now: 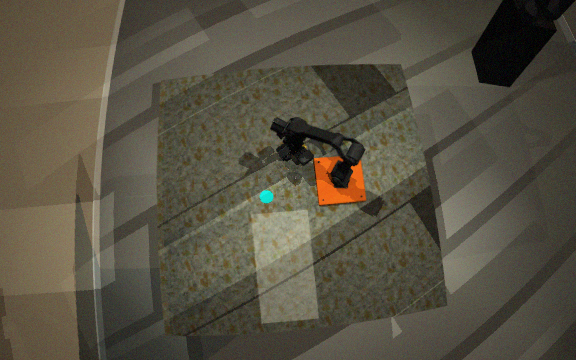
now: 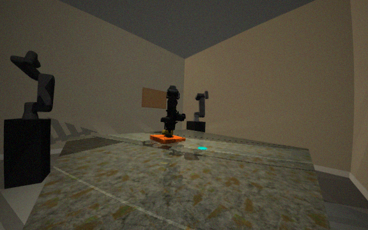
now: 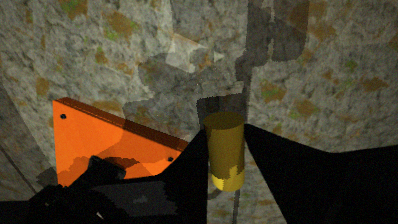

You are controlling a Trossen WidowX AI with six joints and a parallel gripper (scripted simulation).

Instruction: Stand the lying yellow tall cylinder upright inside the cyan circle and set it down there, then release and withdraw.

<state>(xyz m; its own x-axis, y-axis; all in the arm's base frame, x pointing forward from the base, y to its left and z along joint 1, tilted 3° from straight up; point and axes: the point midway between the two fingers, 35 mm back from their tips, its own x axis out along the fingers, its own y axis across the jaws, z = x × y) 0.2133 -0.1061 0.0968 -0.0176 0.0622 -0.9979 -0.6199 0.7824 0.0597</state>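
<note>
Right now the cyan circle is 120 mm ahead of my gripper tip, 170 mm to the left of it and 100 mm below it. Also, from my gripper tip: yellow cylinder 20 mm behind, 10 mm to the right.
</note>
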